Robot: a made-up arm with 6 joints.
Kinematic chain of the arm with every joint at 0, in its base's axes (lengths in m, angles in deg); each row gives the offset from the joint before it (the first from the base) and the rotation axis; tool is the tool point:
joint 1: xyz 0 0 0.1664 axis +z
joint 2: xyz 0 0.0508 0 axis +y
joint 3: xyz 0 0 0.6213 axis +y
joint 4: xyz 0 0 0.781 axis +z
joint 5: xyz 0 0 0 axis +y
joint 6: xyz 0 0 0.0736 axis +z
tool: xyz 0 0 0
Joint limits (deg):
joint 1: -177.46..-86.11
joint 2: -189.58..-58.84
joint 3: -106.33..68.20
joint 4: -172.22..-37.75
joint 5: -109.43..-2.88
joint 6: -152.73..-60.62
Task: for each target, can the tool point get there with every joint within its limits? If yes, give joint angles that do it. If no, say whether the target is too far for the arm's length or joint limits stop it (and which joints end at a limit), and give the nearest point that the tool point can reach.
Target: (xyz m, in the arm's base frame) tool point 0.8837 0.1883 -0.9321
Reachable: yes | joints -160.83 -134.74 -13.17 -119.22 -73.40 -134.90
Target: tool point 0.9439 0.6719 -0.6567
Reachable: yes | joints -139.13 -137.37 19.19 -111.66 -59.25 -134.80
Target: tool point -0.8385 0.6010 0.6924
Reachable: no: joint limits stop it (at a limit: joint 1, joint 3, joint 4, joint 5) | nearest point 0.0013 0.8686 0.8607 | short by 0.897 m
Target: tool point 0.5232 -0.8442 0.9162
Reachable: no: joint limits stop it (at a limit: joint 1, joint 3) | nearest point 0.6249 -0.0930 1.1246 | short by 0.786 m
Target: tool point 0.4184 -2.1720 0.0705
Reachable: no: too far | nearest point 0.1255 -0.9258 -0.2415 | short by 1.318 m
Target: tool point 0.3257 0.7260 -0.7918
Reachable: yes | joints -106.05 -106.32 -62.21 -117.40 -70.09 -144.81
